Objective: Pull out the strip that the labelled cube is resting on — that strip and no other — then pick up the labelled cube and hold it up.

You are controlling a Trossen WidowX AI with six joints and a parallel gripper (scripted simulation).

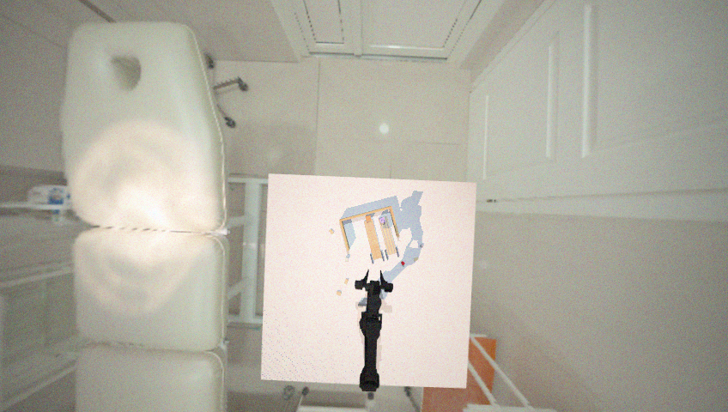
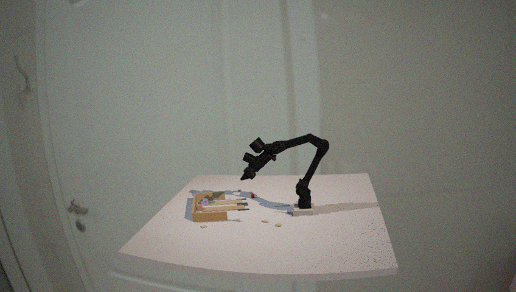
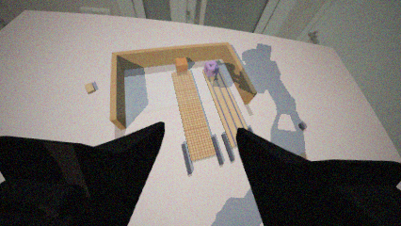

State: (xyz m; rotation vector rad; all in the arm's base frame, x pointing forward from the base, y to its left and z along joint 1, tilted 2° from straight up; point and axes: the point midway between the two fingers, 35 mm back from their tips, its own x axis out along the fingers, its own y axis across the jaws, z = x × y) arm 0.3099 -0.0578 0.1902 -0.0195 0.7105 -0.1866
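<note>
Now: gripper tip 180 mm to the left of the small red block, 180 mm above it and 40 mm past it. From my gripper tip the other things lie so: strip (190 mm below, 130 mm ahead, 10 mm to the right); small grey cylinder (310 mm to the right, 190 mm below, 60 mm ahead).
</note>
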